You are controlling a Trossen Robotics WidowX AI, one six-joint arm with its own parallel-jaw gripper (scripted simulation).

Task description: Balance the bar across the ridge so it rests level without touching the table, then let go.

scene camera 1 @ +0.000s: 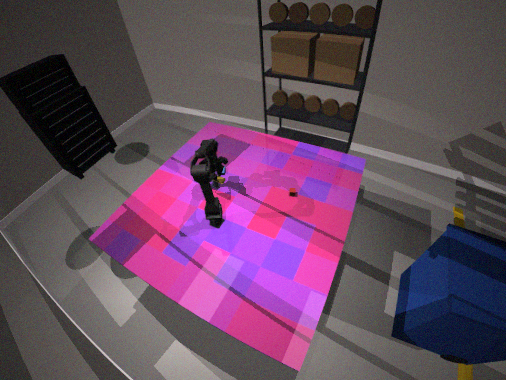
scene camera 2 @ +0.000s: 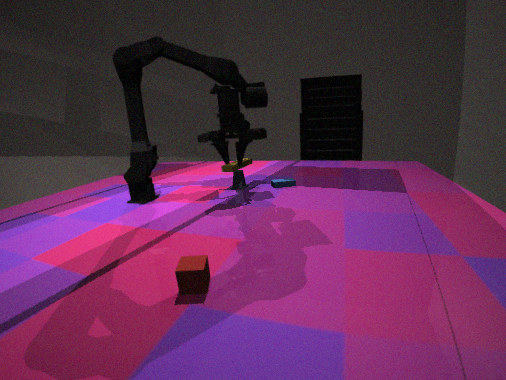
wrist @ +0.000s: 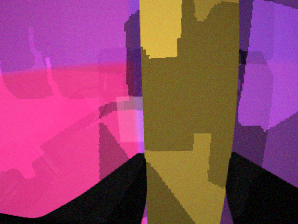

Labels:
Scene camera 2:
my gripper: 234,166
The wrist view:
my gripper: 186,162
yellow bar: 189,63, held by my gripper

